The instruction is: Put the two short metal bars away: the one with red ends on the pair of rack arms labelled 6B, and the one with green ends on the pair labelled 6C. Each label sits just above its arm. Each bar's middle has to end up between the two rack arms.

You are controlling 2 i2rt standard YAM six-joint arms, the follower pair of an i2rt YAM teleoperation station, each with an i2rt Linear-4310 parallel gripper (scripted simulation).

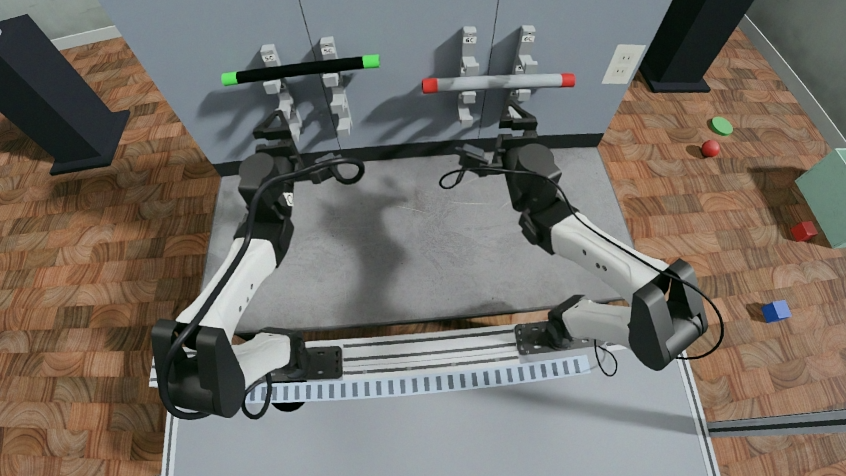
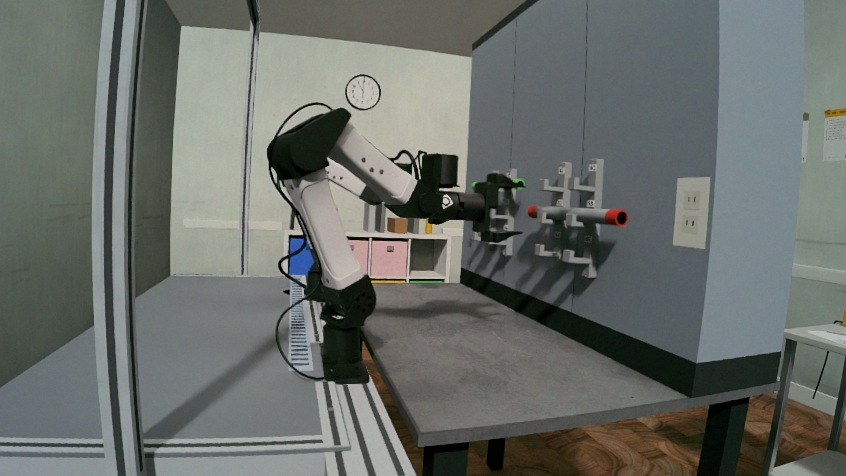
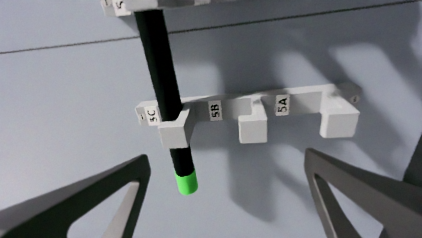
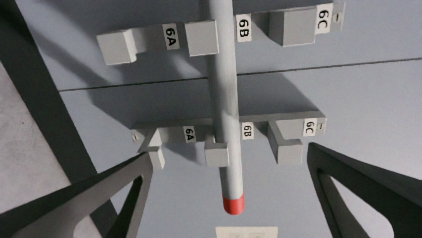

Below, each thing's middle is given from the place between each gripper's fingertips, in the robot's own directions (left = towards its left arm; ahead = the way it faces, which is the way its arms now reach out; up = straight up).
Labels:
Now: the green-ended bar (image 1: 372, 61) 11 cm ahead of my left hand, 6 cm above it and 4 cm to the right of it. The rest, counted from my left hand: red-ended bar (image 1: 473, 83): 45 cm to the right, 10 cm ahead, 2 cm below; outlet plate (image 2: 699, 184): 76 cm to the right, 13 cm ahead; rack strip (image 2: 561, 231): 38 cm to the right, 10 cm ahead, 2 cm below.
Right now the red-ended bar is 120 mm ahead of my right hand (image 2: 522, 209) and 20 mm to the right of it. Round my right hand: outlet plate (150 mm ahead, 320 mm to the right, 10 mm above); then rack strip (120 mm ahead, 60 mm to the left, 10 mm below); then green-ended bar (130 mm ahead, 400 mm to the left, 70 mm above).

